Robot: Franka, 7 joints.
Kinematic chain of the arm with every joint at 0, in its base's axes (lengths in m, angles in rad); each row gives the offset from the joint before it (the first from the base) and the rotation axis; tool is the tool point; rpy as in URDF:
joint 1: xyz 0 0 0.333 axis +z
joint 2: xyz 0 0 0 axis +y
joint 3: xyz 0 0 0.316 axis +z
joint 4: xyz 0.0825 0 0 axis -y
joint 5: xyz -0.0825 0 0.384 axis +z
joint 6: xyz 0 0 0 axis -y
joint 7: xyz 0.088 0 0 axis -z
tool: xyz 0 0 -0.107 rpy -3.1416 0 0
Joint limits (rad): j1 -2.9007..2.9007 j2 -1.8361..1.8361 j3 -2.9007..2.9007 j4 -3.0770..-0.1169 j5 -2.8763..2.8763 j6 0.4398..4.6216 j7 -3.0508..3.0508
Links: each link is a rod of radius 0.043 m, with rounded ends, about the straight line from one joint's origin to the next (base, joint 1, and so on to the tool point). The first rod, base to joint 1, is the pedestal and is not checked.
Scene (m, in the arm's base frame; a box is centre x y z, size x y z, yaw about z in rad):
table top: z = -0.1
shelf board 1: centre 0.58 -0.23 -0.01 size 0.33 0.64 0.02 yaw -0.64
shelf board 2: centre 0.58 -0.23 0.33 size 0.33 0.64 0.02 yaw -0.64
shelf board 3: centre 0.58 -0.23 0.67 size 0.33 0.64 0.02 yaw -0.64
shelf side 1: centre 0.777 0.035 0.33 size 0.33 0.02 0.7 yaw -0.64
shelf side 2: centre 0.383 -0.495 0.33 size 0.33 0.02 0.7 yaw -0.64
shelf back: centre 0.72 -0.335 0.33 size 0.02 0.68 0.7 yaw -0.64
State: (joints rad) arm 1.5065 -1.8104 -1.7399 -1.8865 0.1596 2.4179 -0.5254
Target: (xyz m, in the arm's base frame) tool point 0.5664 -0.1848 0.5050
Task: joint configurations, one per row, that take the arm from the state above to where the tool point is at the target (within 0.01 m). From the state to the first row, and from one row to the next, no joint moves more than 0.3 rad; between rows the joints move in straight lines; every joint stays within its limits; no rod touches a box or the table.
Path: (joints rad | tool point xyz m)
1: 1.5685 -1.6083 -1.8292 -2.1706 0.2053 2.1207 -0.2996 | 0.5138 -0.0533 0.2047
2: 1.6305 -1.4062 -1.9186 -2.4547 0.2511 1.8234 -0.0737 | 0.3793 0.0680 0.2067
3: 1.6925 -1.2041 -2.0079 -2.7387 0.2968 1.5262 0.1521 | 0.2224 0.1161 0.2199
4: 1.7545 -1.0020 -2.0972 -3.0228 0.3426 1.2290 0.3780 | 0.0842 0.1107 0.2624
5: 1.6393 -1.1969 -1.8643 -2.9208 0.2982 1.4351 0.1521 | 0.1477 0.1332 0.2729
6: 1.5240 -1.3917 -1.6314 -2.8188 0.2537 1.6412 -0.0737 | 0.2281 0.1326 0.3191
7: 1.4088 -1.5866 -1.3985 -2.7167 0.2093 1.8473 -0.2996 | 0.3034 0.0865 0.4014
8: 1.2935 -1.7814 -1.1656 -2.6147 0.1649 2.0534 -0.5254 | 0.3405 -0.0166 0.5050
9: 1.3900 -1.7286 -1.1976 -2.3985 0.1656 2.1641 -0.5254 | 0.4241 -0.0703 0.5116
10: 1.4865 -1.6758 -1.2297 -2.1823 0.1662 2.2749 -0.5254 | 0.5005 -0.1266 0.5103
11: 1.5830 -1.6230 -1.2617 -1.9661 0.1669 2.3856 -0.5254 | 0.5664 -0.1848 0.5050

